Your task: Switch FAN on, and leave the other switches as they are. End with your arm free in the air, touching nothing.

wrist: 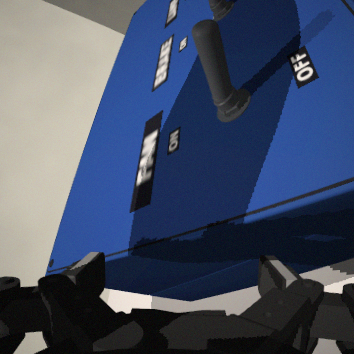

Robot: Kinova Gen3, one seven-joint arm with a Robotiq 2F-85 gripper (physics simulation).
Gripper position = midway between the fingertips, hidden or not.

Note:
I see my gripper [180, 270] and a fan switch [206, 35].

